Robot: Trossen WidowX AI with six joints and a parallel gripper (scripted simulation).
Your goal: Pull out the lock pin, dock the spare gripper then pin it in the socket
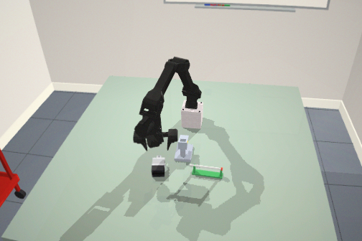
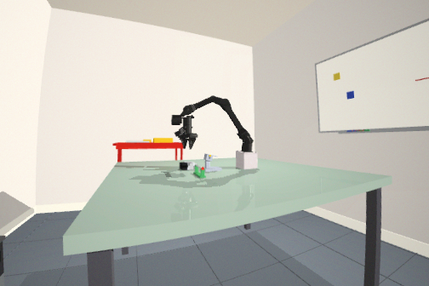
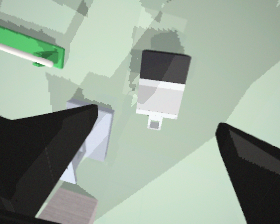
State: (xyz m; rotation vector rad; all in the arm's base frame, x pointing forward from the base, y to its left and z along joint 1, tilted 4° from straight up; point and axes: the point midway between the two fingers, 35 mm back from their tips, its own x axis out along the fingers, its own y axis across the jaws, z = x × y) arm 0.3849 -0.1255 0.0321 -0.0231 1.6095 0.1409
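The spare gripper is 10 mm behind my gripper tip and 110 mm below it. From my gripper tip the other things lie so: green rack (10 mm ahead, 220 mm to the left, 110 mm below); grey-blue mount (110 mm behind, 110 mm to the left, 80 mm below).
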